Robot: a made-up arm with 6 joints. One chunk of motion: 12 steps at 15 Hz.
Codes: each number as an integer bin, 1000 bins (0 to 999) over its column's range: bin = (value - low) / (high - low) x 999, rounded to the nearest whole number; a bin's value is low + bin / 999 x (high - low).
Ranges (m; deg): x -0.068..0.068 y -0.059..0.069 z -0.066..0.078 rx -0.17..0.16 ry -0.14..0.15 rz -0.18..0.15
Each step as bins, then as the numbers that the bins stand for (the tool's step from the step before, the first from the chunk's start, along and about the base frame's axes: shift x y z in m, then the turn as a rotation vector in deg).
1 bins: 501 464 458 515 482 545
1 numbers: 0.00020 0.00045 0.00002 0.000 0.000 0.000
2 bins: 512 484 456 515 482 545
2 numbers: 0.00170 0.00301 -0.00027 0.000 0.000 0.000
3 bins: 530 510 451 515 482 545
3 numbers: 0.00415 0.00635 -0.00099 0.000 0.000 0.000
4 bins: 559 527 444 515 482 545
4 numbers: 0.00810 0.00852 -0.00200 0.000 0.000 0.000
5 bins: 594 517 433 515 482 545
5 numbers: 0.01286 0.00724 -0.00359 0.000 0.000 0.000
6 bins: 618 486 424 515 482 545
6 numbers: 0.01613 0.00327 -0.00488 0.000 0.000 0.000
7 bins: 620 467 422 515 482 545
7 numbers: 0.01640 0.00084 -0.00517 0.000 0.000 0.000
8 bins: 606 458 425 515 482 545
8 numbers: 0.01450 -0.00032 -0.00474 0.000 0.000 0.000
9 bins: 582 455 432 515 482 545
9 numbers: 0.01123 -0.00070 -0.00373 0.000 0.000 0.000
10 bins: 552 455 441 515 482 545
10 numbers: 0.00715 -0.00070 -0.00243 0.000 0.000 0.000
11 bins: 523 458 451 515 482 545
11 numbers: 0.00320 -0.00032 -0.00099 0.000 0.000 0.000
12 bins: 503 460 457 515 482 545
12 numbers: 0.00048 -0.00006 -0.00013 0.000 0.000 0.000
